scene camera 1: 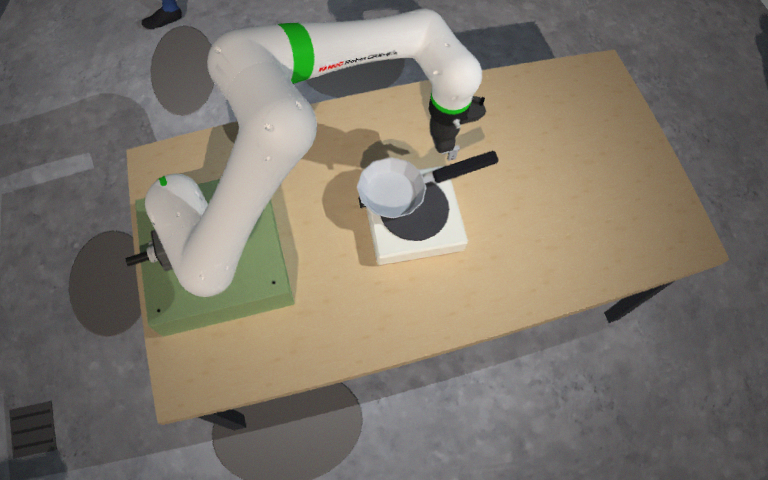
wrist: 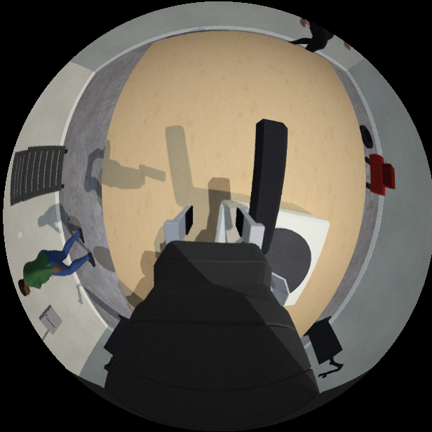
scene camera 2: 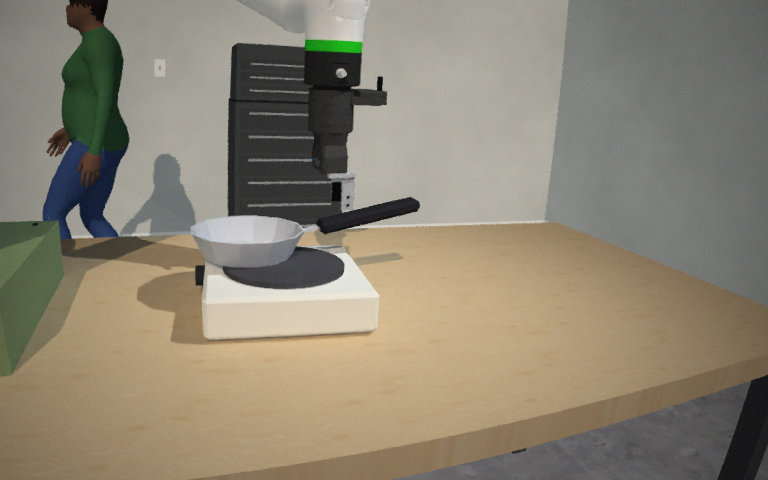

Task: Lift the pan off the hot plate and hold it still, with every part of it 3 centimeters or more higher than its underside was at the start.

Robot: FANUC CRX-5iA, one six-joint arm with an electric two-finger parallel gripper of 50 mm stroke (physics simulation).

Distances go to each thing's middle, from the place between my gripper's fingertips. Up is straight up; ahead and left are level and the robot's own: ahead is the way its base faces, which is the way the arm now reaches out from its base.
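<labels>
The white hot plate [scene camera 2: 318, 290] is 100 mm below my hand, 100 mm to the right of it and 130 mm behind it. Then there is the grey faceted pan [scene camera 2: 234, 241], and my hand is 20 mm above it, 60 mm to the left of it and 70 mm past it.
</labels>
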